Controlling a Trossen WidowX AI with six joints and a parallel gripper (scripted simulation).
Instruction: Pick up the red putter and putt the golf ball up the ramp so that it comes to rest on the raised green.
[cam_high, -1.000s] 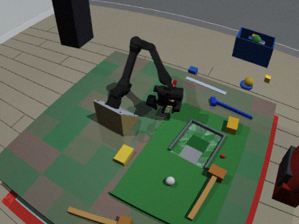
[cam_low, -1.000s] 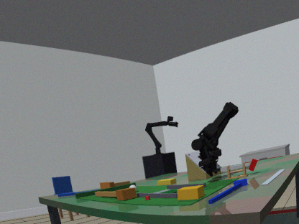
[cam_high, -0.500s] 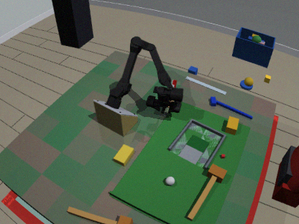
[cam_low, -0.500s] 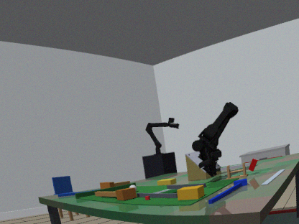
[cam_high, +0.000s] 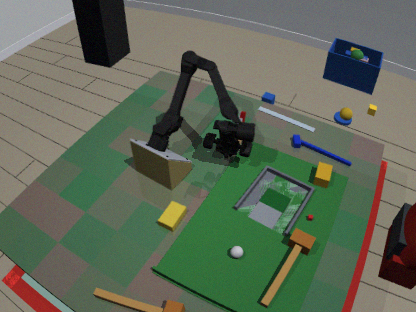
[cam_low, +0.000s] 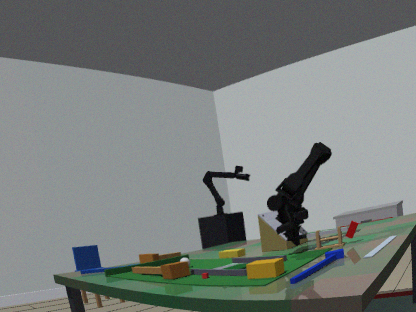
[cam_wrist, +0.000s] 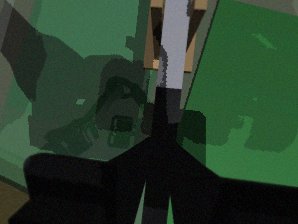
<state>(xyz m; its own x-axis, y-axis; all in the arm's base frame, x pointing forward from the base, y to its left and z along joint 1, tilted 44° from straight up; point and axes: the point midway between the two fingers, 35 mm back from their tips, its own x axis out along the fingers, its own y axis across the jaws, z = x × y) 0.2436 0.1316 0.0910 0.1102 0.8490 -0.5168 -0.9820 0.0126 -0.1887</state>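
Right now the small wooden stand is 13 cm to the left of my gripper tip and 2 cm behind it. From my gripper tip the other things lie so: small red cube: 40 cm ahead, 15 cm to the right, 2 cm below; then white golf ball: 40 cm to the right, 20 cm ahead, 1 cm below; then blue putter: 35 cm ahead, 22 cm to the left, 2 cm below.
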